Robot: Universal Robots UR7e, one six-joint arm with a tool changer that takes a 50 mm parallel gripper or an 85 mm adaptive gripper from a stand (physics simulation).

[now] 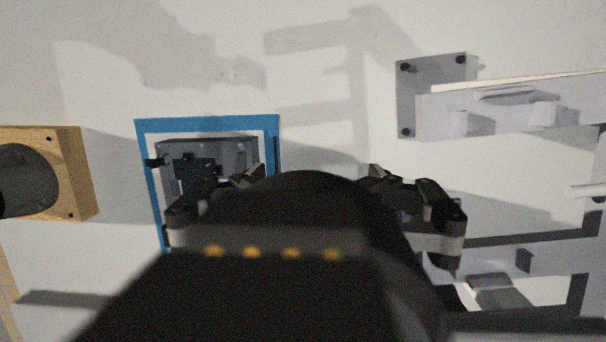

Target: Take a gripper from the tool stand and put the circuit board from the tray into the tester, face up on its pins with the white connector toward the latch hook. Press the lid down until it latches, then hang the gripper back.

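Pixels of known places: arm's base, origin of its link: [25,178].
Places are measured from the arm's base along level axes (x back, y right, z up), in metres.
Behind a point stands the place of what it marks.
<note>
My adaptive gripper [316,172] is open, with its two fingers spread wide and no object visible between them. The dark grey tester [225,147] @(x -0.445, y -0.042, z 0.009 m) stands inside a blue border at the left of centre, beyond the left finger, which hides part of it. Black parts show on its top and at its left side; I cannot tell the lid's state. The circuit board and its tray do not show. The grey tool stand [425,117] @(x -0.684, y -0.103, z 0.291 m) is at the right, with a bolted foot plate and long rails.
A wooden block [89,175] @(x -0.101, y 0.013, z -0.047 m) with a dark round cylinder [30,175] in it stands at the left edge. The blue border [205,122] @(x -0.389, y -0.085, z -0.049 m) surrounds the tester. Lower stand rails [530,236] @(x -0.769, y -0.013, z 0.284 m) run along the right, past the right finger. Shadows fall across the pale table.
</note>
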